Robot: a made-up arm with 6 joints.
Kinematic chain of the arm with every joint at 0, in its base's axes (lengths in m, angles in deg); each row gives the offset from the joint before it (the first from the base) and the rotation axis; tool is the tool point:
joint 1: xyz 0 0 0.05 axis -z
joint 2: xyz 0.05 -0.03 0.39 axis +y
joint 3: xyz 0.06 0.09 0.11 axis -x
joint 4: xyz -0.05 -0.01 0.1 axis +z
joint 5: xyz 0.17 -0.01 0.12 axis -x
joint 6: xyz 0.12 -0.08 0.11 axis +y
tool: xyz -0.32 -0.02 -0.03
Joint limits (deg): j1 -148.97..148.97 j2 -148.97..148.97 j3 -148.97..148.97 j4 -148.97..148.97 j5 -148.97..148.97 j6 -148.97..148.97
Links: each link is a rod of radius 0.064 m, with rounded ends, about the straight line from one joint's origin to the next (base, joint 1, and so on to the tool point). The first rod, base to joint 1, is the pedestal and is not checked.
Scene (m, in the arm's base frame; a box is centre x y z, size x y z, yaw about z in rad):
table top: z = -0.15
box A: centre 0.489 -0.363 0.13 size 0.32 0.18 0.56 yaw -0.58
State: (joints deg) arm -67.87 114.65 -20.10 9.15 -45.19 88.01
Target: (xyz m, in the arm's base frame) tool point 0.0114 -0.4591 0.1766
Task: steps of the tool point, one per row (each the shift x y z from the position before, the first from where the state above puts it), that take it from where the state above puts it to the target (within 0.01 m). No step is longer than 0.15 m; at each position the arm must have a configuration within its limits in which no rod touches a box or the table.
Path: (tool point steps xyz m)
1: -0.0435 -0.0727 0.0123
2: -0.0663 -0.0635 0.0100
3: -0.0857 -0.0495 0.0097
4: -0.1007 -0.0316 0.0119
5: -0.1103 -0.0113 0.0165
6: -0.1142 0.0102 0.0229
7: -0.1121 0.0312 0.0307
8: 0.0561 -0.0467 -0.0163
9: 0.0448 -0.0611 -0.0034
10: 0.0312 -0.0698 0.0100
11: 0.0164 -0.0728 0.0222
12: 0.0025 -0.0702 0.0319
13: -0.0101 -0.0635 0.0385

